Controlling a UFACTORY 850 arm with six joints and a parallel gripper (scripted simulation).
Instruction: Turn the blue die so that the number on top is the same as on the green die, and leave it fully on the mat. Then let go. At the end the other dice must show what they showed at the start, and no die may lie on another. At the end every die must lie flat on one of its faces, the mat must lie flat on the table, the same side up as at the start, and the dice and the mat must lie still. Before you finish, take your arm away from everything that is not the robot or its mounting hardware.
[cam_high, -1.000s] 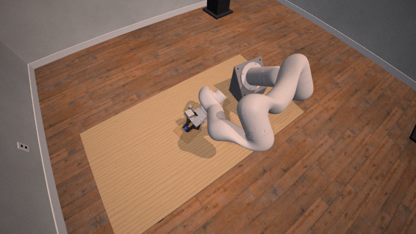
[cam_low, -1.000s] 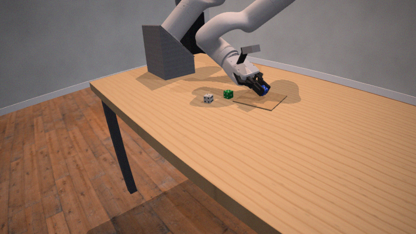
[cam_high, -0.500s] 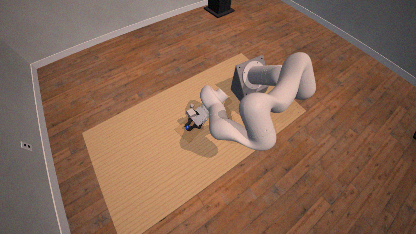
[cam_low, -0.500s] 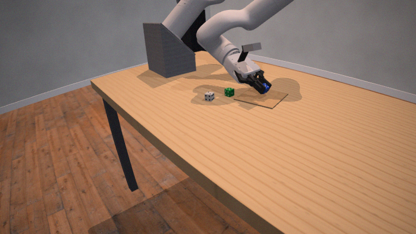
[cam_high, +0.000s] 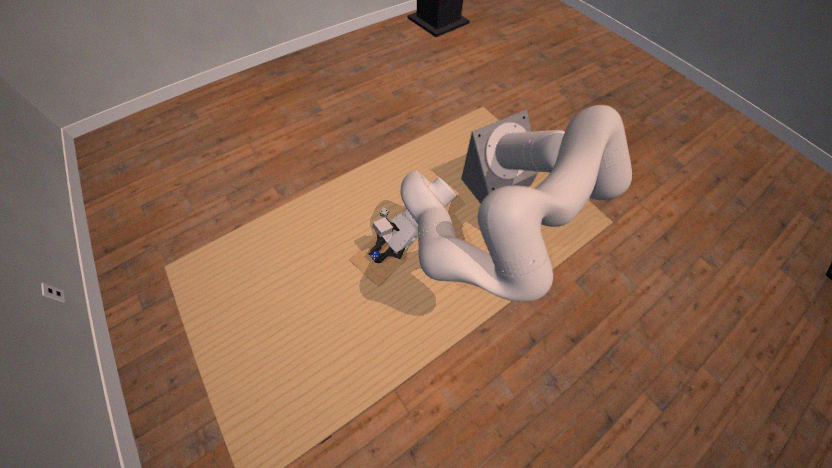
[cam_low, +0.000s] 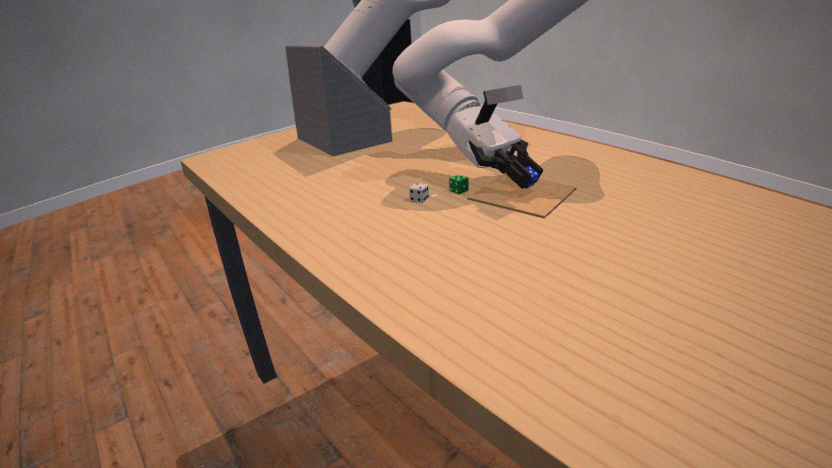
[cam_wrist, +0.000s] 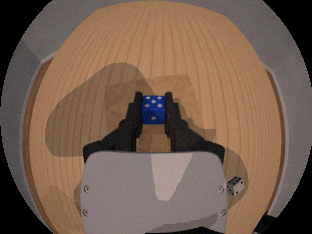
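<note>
My gripper is now 40 mm above the mat. From my hand the other things lie so: white die 120 mm behind, 130 mm to the right, 30 mm below; blue die 10 mm ahead, 10 mm below; green die 90 mm behind, 60 mm to the right, 30 mm below.
</note>
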